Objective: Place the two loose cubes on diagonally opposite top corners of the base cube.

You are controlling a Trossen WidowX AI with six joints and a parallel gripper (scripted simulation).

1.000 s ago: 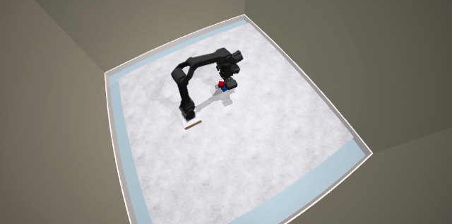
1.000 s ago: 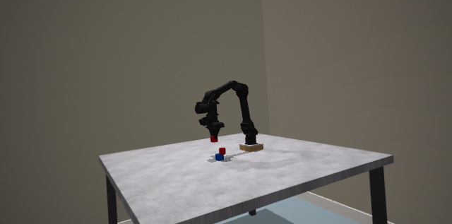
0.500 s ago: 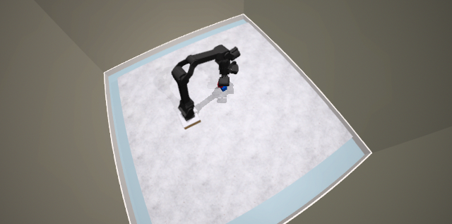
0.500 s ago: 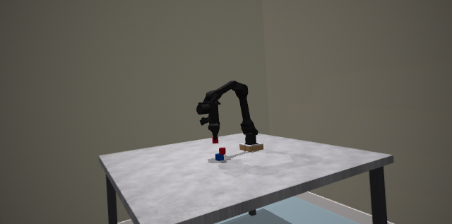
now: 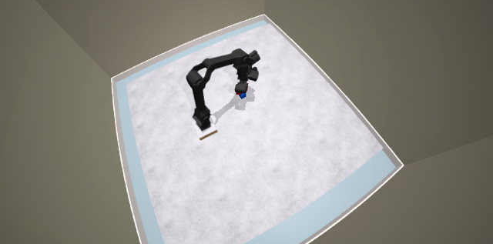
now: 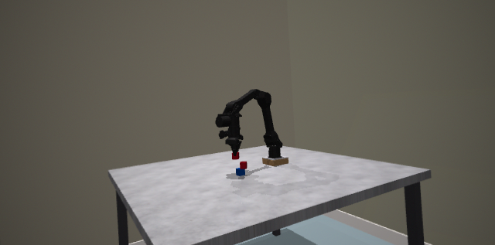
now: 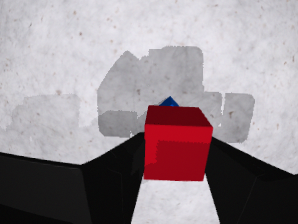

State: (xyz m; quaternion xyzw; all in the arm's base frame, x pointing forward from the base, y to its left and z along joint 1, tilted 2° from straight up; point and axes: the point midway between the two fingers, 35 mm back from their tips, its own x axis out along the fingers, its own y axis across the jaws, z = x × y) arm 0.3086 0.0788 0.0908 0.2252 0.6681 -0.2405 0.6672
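The blue cube lies 90 mm below my gripper tip, 20 mm behind it and 10 mm to the left of it.
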